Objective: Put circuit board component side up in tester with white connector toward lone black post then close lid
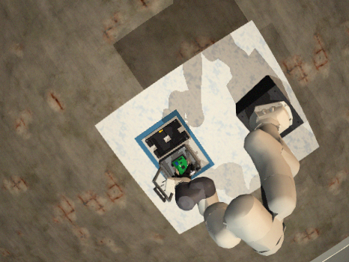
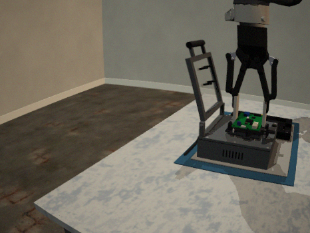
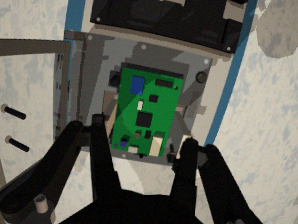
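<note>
The green circuit board is 2 cm below my hand. From my hand the other things lie so: tester nest 4 cm below, 1 cm to the left, 1 cm ahead; tester lid 12 cm ahead, 8 cm above, 2 cm to the left.
</note>
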